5 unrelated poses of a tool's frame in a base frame.
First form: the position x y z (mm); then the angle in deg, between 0 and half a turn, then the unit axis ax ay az.
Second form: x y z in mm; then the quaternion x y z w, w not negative. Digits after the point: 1 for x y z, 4 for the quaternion.
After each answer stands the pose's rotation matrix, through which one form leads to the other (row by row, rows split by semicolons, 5 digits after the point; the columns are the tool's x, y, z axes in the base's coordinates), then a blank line. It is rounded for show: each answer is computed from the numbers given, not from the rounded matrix.
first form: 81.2 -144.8 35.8 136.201 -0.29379 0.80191 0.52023
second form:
81.2 -144.8 35.8 -0.2726 0.7440 0.4827 0.3730
-0.57316 -0.76570 0.29187; -0.04557 0.38542 0.92162; -0.81817 0.51494 -0.25580

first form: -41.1 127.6 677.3 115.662 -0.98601 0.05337 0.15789
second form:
-41.1 127.6 677.3 -0.8346 0.0452 0.1337 0.5324
0.96019 -0.21773 -0.17500; 0.06690 -0.42898 0.90083; -0.27121 -0.87668 -0.39734

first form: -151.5 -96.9 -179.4 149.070 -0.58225 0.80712 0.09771
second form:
-151.5 -96.9 -179.4 -0.5612 0.7779 0.0942 0.2666
-0.22798 -0.92328 0.30916; -0.82284 0.35245 0.44578; -0.52054 -0.15276 -0.84006

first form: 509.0 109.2 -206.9 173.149 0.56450 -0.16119 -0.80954
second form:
509.0 109.2 -206.9 0.5635 -0.1609 -0.8081 0.0598
-0.35781 -0.08477 -0.92994; -0.27790 -0.94108 0.19271; -0.89148 0.32739 0.31317

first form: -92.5 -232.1 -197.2 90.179 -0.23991 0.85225 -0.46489
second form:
-92.5 -232.1 -197.2 -0.1699 0.6036 -0.3292 0.7060
0.05461 0.25979 0.96412; -0.66999 0.72547 -0.15753; -0.74036 -0.63734 0.21367

